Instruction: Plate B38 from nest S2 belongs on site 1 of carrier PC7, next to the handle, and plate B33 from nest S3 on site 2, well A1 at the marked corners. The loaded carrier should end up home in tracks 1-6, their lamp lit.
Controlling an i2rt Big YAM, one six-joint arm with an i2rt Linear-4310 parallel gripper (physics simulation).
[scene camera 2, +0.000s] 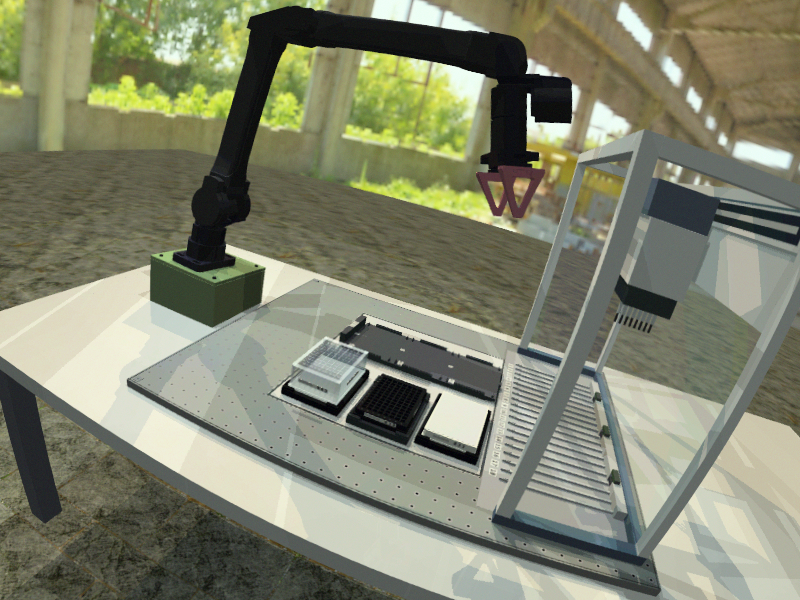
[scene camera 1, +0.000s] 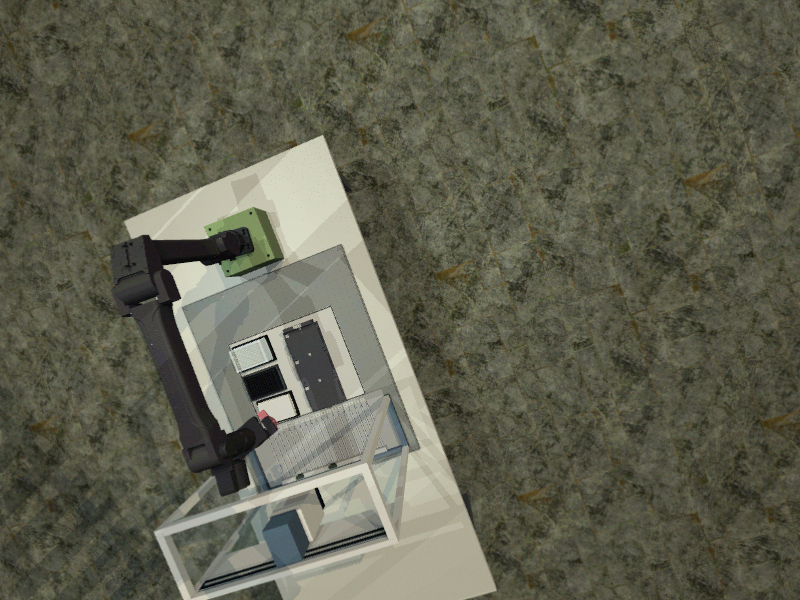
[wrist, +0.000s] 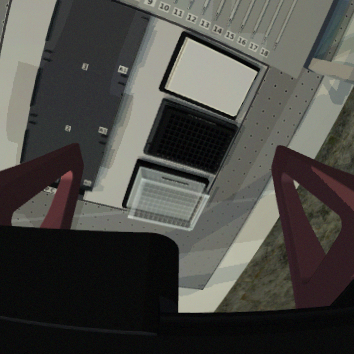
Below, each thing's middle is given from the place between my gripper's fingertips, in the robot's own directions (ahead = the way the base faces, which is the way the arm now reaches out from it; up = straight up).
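From the white frame (scene camera 2: 644, 147), my hand is 210 mm short of it, 30 mm to the right of it and 80 mm above it. Counting from my hand instead, I find the pipetting head (scene camera 1: 309, 504) 250 mm ahead of it and 30 mm to the left of it. The clear plate (scene camera 2: 327, 372) is 300 mm below my hand, 190 mm behind it and 130 mm to the right of it, and the dark carrier (scene camera 2: 470, 375) is 320 mm below my hand, 90 mm behind it and 80 mm to the left of it.
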